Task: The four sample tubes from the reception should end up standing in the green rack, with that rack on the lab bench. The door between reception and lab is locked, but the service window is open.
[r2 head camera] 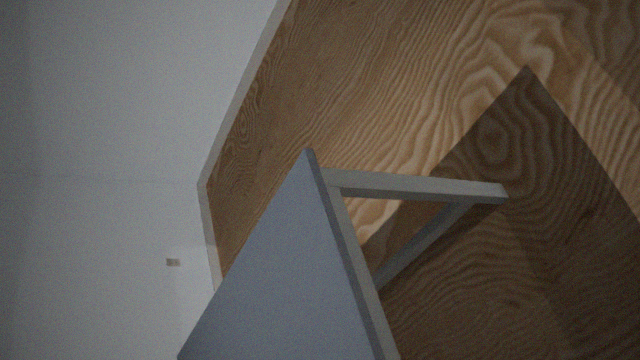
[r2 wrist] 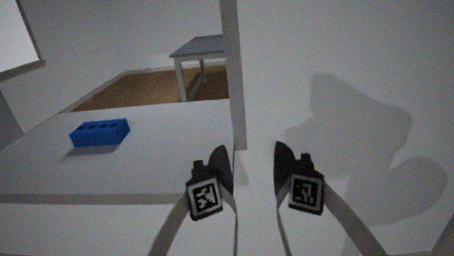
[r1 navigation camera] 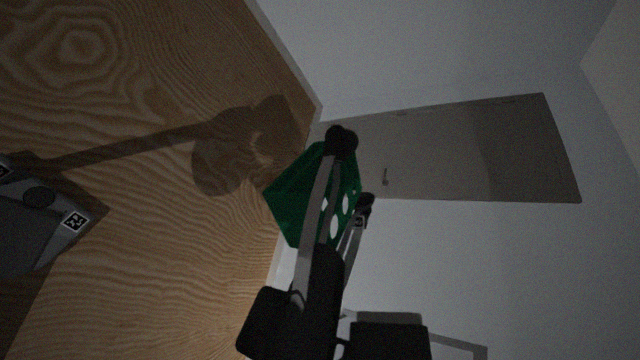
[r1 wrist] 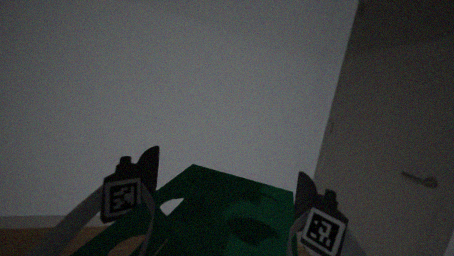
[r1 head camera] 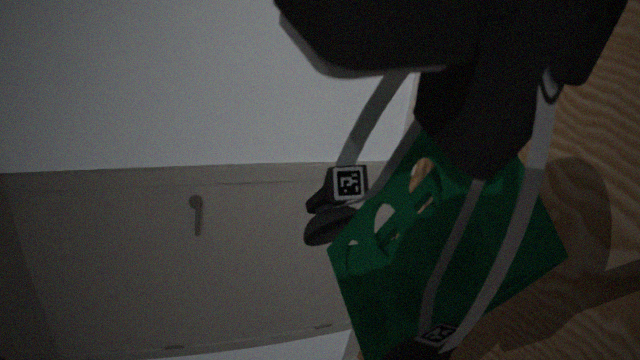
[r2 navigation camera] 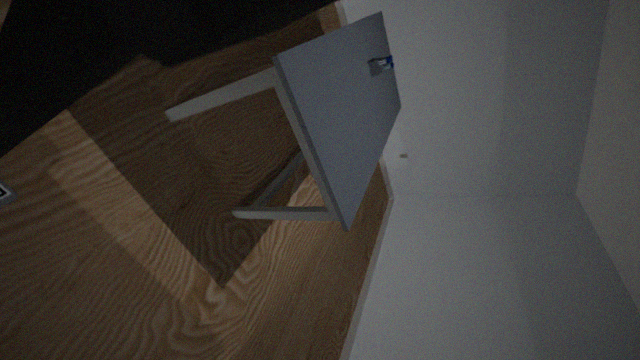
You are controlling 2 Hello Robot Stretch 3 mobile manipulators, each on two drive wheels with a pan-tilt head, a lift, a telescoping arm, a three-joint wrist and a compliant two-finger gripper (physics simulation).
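r1's gripper [r1 head camera: 375, 286] [r1 navigation camera: 354, 171] [r1 wrist: 227, 182] is shut on the green rack [r1 head camera: 470, 235] [r1 navigation camera: 290, 200] [r1 wrist: 200, 190], holding it tilted above the wooden floor. See-through holes show in the rack. r2's gripper [r2 wrist: 252, 167] is open, with a white surface behind its fingers, right of the service window's post [r2 wrist: 232, 75]. A blue rack [r2 wrist: 100, 134] lies on the window's white ledge [r2 wrist: 165, 165], left of and beyond r2's fingers. A small grey holder [r2 navigation camera: 375, 67] with blue and white parts is on a grey-blue table [r2 navigation camera: 340, 120] [r2 head camera: 295, 260] [r2 wrist: 200, 47]. Separate sample tubes cannot be made out.
A closed door [r1 head camera: 125, 270] [r1 navigation camera: 430, 160] [r1 wrist: 400, 110] with a handle is in the wall beyond r1's gripper. A grey robot base [r1 navigation camera: 30, 225] with square markers is at the left. A dark shape [r2 navigation camera: 125, 30] fills the upper left of r2's navigation view.
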